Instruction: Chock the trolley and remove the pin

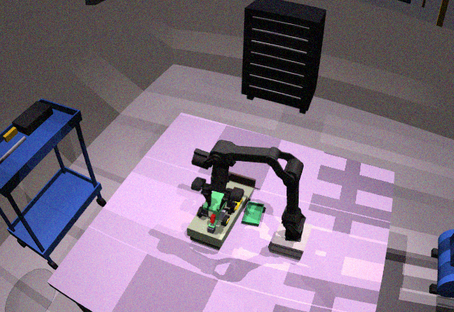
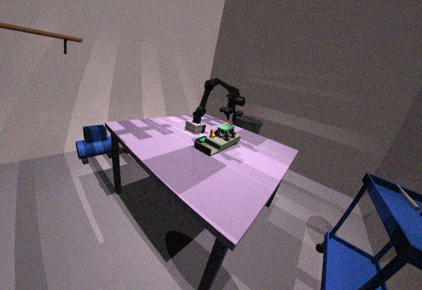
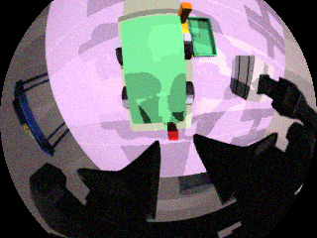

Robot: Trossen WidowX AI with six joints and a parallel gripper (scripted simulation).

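Right now my gripper tip is 3 cm to the right of the red-headed stop pin and 6 cm above it. Also, from my gripper tip: yellow chock (6 cm behind, 15 cm to the right, 11 cm below); then green-topped trolley (1 cm ahead, 7 cm to the right, 8 cm below); then grey ramp block (8 cm to the right, 15 cm below).
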